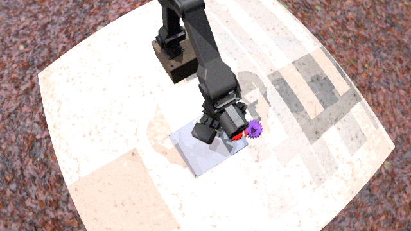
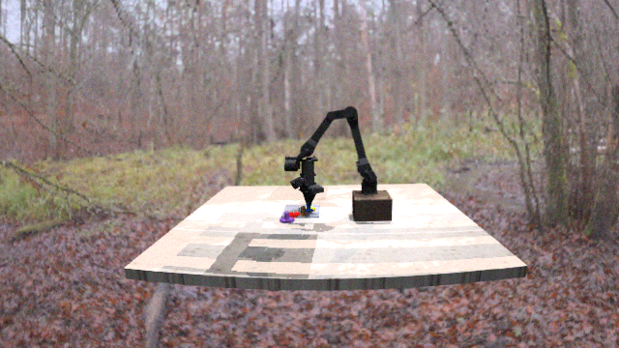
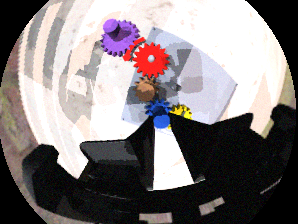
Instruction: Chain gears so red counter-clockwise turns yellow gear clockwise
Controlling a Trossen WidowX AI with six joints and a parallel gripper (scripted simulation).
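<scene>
Now: gripper tip 1 cm above the small blue gear. The rest, counted from my gripper tip: small brown gear (3 cm ahead, 3 cm to the left, 2 cm below); yellow gear (1 cm behind, 4 cm to the right, 3 cm below); red gear (7 cm ahead, 3 cm to the left, 3 cm below).
</scene>
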